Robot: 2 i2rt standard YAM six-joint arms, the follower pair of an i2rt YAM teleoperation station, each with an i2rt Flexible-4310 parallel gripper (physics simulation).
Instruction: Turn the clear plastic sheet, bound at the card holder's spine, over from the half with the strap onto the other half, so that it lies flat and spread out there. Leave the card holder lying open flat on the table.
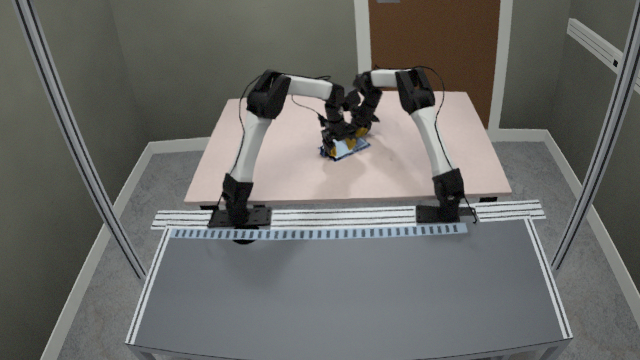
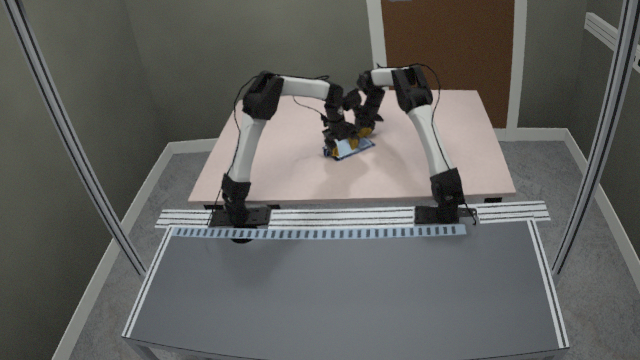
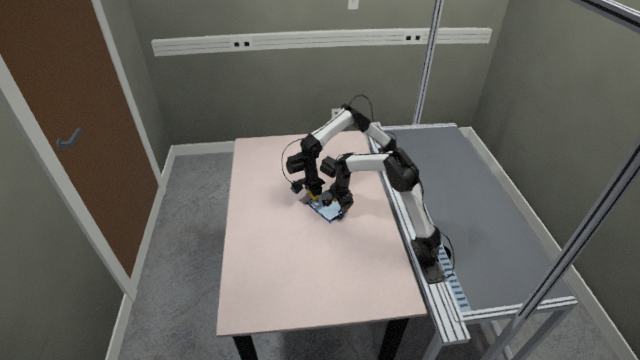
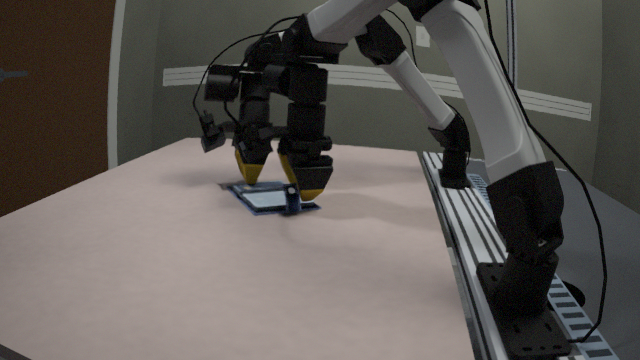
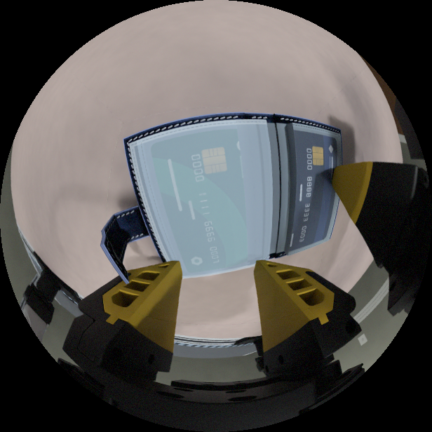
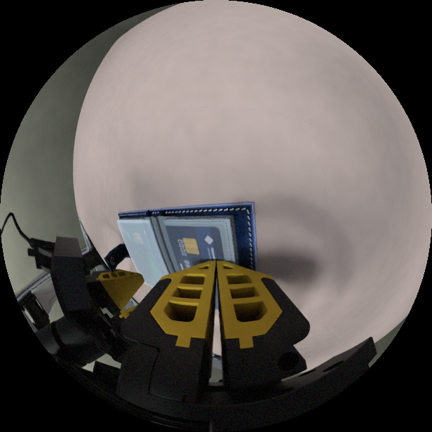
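Observation:
The card holder (image 5: 320,210) (image 6: 245,235) lies open on the table. Its strap (image 5: 120,230) (image 6: 116,255) (image 4: 292,200) curls up beyond the outer edge. The clear plastic sheet (image 5: 215,190) (image 6: 137,245) lies over the strap half, a green card showing through it. The other half shows a dark blue card. My left gripper (image 5: 217,267) (image 4: 303,190) is open and empty, its fingertips by the near edge of the strap half. My right gripper (image 6: 216,266) (image 4: 251,181) is shut and empty, its tips low over the other half, near its outer edge; contact cannot be told.
The pink table (image 3: 300,280) (image 4: 150,280) carries the card holder. The two arms stand close together over it, and my right gripper is beside my left one. The rail (image 1: 345,217) with the arm bases runs along the table's edge.

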